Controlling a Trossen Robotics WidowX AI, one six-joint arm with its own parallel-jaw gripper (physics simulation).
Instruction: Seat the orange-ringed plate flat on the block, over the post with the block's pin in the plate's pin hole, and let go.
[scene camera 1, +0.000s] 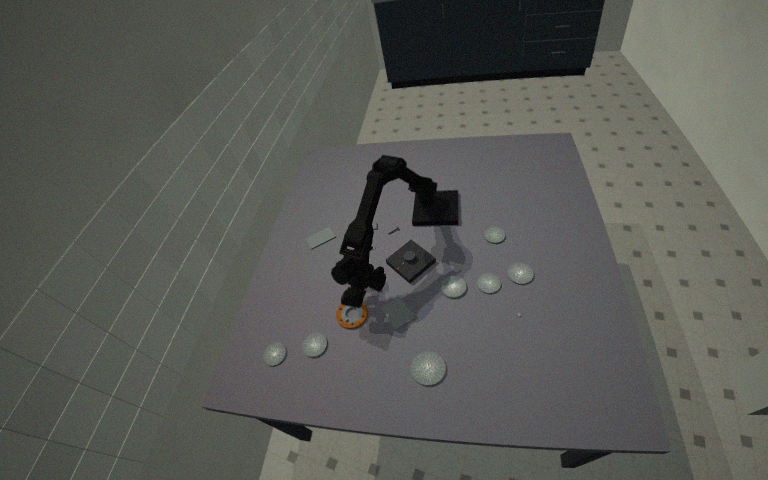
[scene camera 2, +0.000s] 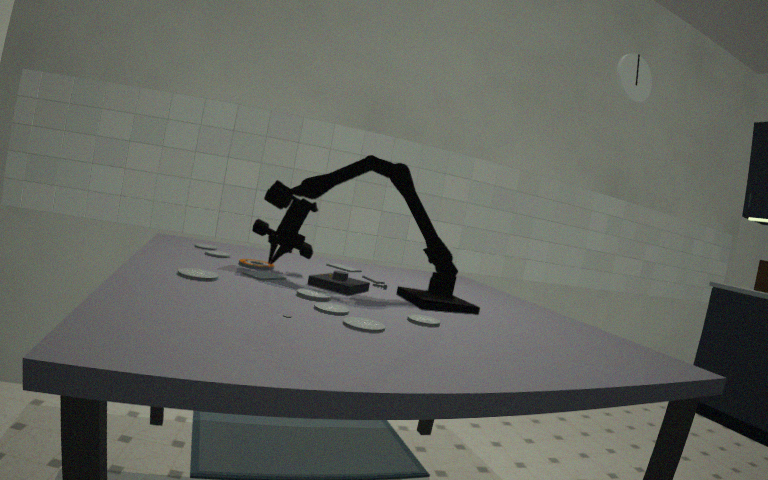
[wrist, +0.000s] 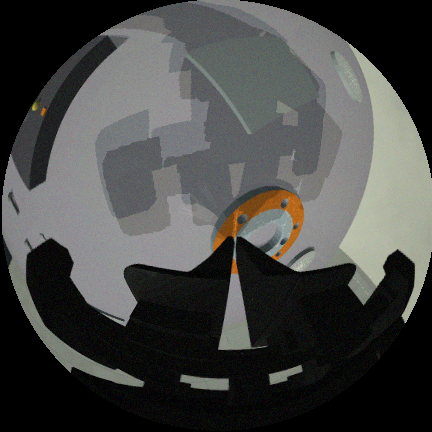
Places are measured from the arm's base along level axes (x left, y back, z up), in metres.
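Pixels of known places: gripper, fingertip midpoint: (scene camera 2: 269, 263) (wrist: 233, 241); arm's base at its link origin: (scene camera 1: 426, 201) (scene camera 2: 440, 295).
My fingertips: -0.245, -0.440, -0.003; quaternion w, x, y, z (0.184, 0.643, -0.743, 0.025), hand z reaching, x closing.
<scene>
Ahead of a thing's pixels: the offset from my fingertips to its middle, as dx, dy, dz. "pt": to the spot under its first point.
The orange-ringed plate {-0.017, -0.035, -0.011} (scene camera 1: 343, 321) (scene camera 2: 245, 262) (wrist: 295, 212) lies face up on the table, away from the block, with a pale inner ring, a central opening and small holes. The dark square block {+0.178, +0.157, +0.006} (scene camera 1: 417, 267) (scene camera 2: 322, 280) (wrist: 25, 135) carries a short round post {pt +0.182, +0.152, +0.028} (scene camera 1: 410, 256) (scene camera 2: 339, 275); the post does not show in the wrist view. Small yellow and orange marks show on the block's top; which one is the pin I cannot tell. My gripper (scene camera 1: 353, 306) (scene camera 2: 270, 263) (wrist: 233, 241) is shut, with nothing seen between its fingertips. Its tips are low over the plate's near side and hide part of it in the wrist view.
A pale flat tile {+0.134, -0.040, -0.013} (scene camera 1: 399, 314) (scene camera 2: 261, 273) (wrist: 260, 80) lies beside the plate; another tile {-0.181, +0.309, -0.013} (scene camera 1: 321, 237) lies near the table's left edge. Several pale discs, such as one large disc {+0.226, -0.224, -0.011} (scene camera 1: 428, 368) (scene camera 2: 197, 274), lie around. A bolt {+0.112, +0.311, -0.010} (scene camera 1: 393, 230) lies between block and arm base (scene camera 1: 447, 217).
</scene>
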